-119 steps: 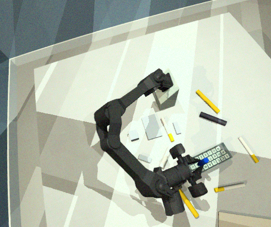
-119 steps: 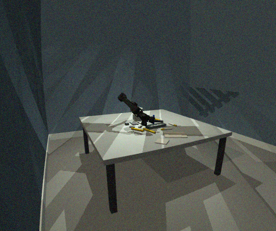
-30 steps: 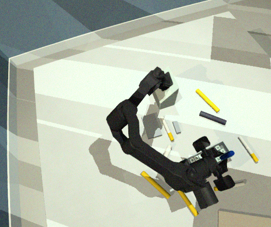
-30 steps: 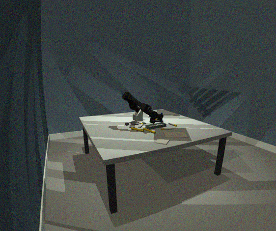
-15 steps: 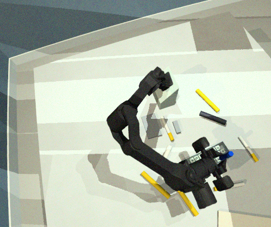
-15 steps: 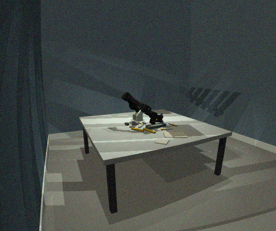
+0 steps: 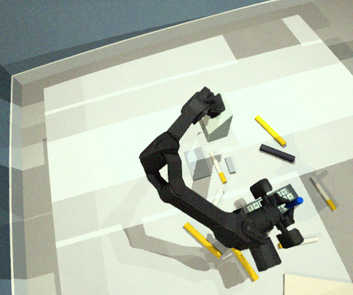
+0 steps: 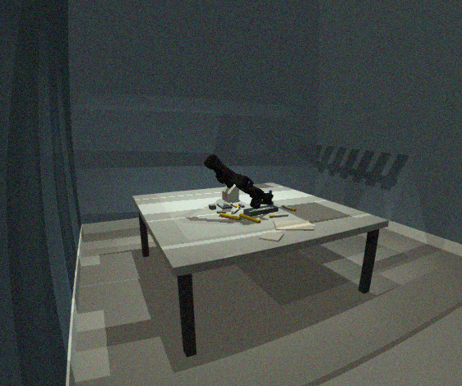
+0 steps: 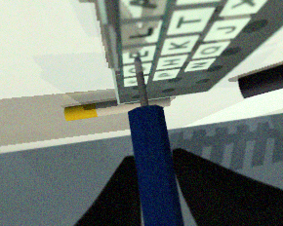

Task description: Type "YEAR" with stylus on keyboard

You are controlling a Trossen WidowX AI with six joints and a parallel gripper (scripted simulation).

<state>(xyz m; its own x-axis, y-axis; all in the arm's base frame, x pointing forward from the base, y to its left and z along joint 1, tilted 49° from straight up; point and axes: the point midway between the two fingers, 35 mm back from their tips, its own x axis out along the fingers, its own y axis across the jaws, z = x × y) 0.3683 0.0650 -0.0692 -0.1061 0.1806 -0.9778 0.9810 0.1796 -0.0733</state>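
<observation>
Right now my gripper tip is 70 mm past the white stick, 210 mm to the left of it and 60 mm above it. Round my gripper tip: blue pen: 10 mm below; paper sheet: 280 mm ahead, 10 mm to the right, 70 mm below; dark grey rod: 180 mm behind, 50 mm to the left, 60 mm below.
</observation>
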